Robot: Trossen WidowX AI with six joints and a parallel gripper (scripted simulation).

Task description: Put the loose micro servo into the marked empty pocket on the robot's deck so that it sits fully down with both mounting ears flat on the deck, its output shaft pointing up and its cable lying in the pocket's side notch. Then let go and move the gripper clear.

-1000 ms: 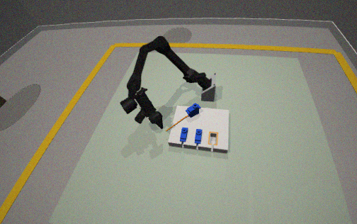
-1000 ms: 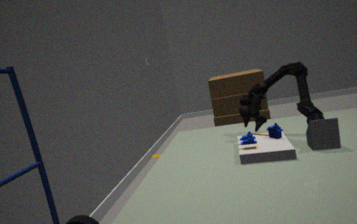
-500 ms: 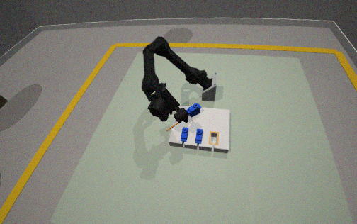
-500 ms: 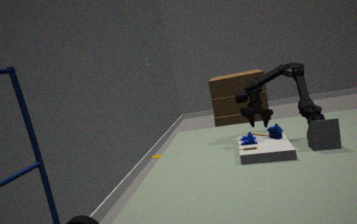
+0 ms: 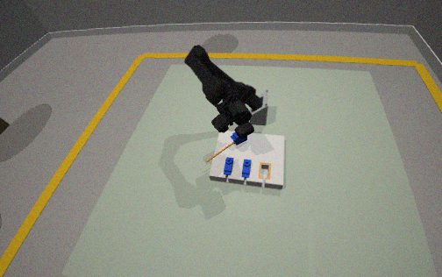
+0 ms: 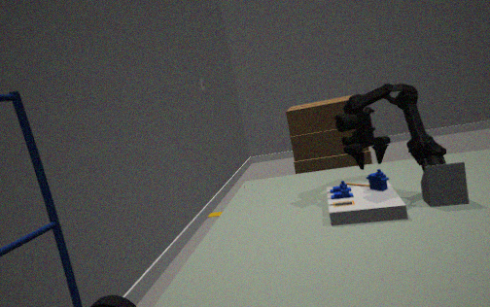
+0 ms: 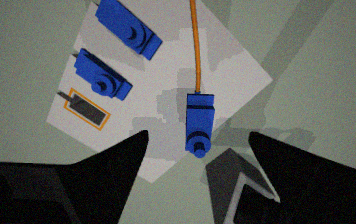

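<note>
Now: gripper tip 11 cm above the robot deck, 5 cm to the right of it and 2 cm short of it.
</note>
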